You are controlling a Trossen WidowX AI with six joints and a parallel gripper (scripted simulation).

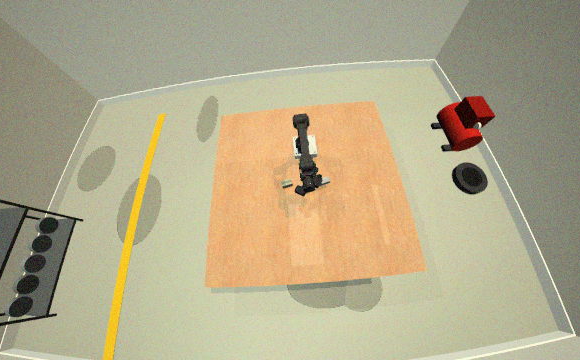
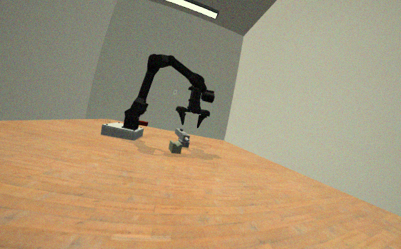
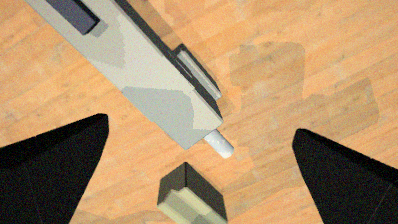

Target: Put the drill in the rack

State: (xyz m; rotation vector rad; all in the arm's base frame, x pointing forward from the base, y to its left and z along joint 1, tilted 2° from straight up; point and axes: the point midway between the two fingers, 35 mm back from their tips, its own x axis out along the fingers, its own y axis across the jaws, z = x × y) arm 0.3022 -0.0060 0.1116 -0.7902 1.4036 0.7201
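The drill is 2 cm behind my gripper tip and 6 cm below it. The rest, counted from my gripper tip: rack (7 cm behind, 12 cm to the right, 10 cm below); then grey housing block (3 cm behind, 6 cm to the left, 7 cm below).
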